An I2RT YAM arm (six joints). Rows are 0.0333 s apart.
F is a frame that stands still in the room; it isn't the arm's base.
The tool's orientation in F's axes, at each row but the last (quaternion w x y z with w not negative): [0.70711 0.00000 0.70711 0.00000]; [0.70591 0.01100 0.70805 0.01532]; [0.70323 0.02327 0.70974 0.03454]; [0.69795 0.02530 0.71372 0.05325]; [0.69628 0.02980 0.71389 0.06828]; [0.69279 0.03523 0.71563 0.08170]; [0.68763 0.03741 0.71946 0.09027]
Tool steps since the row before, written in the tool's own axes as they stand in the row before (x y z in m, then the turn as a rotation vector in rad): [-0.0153 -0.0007 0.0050 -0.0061 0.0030 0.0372]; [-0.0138 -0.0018 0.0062 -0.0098 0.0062 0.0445]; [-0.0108 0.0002 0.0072 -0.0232 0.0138 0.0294]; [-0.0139 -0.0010 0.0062 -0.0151 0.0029 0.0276]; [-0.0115 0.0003 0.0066 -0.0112 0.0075 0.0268]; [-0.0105 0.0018 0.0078 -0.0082 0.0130 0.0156]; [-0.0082 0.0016 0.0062 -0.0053 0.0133 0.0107]
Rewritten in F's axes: [0.0050 -0.0007 0.0153 0.0372 0.0030 0.0061]; [0.0063 -0.0023 0.0137 0.0445 0.0061 0.0099]; [0.0073 -0.0006 0.0107 0.0294 0.0123 0.0240]; [0.0066 -0.0023 0.0136 0.0278 0.0023 0.0148]; [0.0069 -0.0009 0.0113 0.0267 0.0074 0.0116]; [0.0081 0.0006 0.0104 0.0151 0.0125 0.0098]; [0.0065 0.0006 0.0081 0.0100 0.0129 0.0072]
